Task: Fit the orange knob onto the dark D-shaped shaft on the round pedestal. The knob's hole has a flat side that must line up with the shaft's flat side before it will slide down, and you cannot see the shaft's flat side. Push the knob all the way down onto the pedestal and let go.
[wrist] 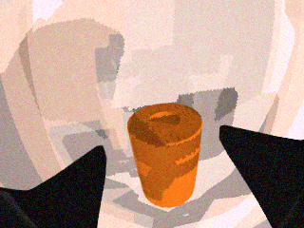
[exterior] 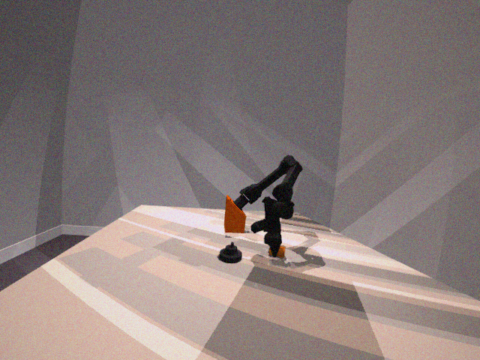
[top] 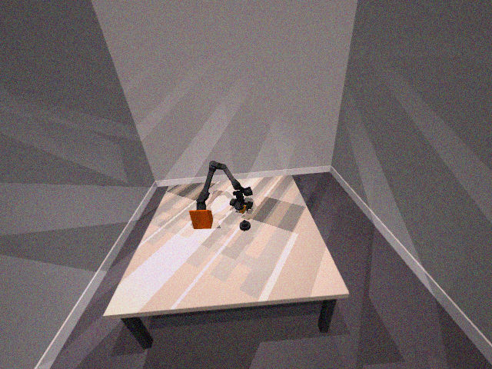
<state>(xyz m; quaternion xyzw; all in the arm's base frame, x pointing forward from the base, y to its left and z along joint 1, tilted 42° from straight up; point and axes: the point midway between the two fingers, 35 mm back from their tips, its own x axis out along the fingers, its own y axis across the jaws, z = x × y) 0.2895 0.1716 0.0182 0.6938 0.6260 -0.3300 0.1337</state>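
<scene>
My gripper tip is 10 mm to the right of the orange knob and 10 mm below it. From my gripper tip the other things lie so: pedestal 30 mm ahead, 180 mm to the right, 20 mm above.
</scene>
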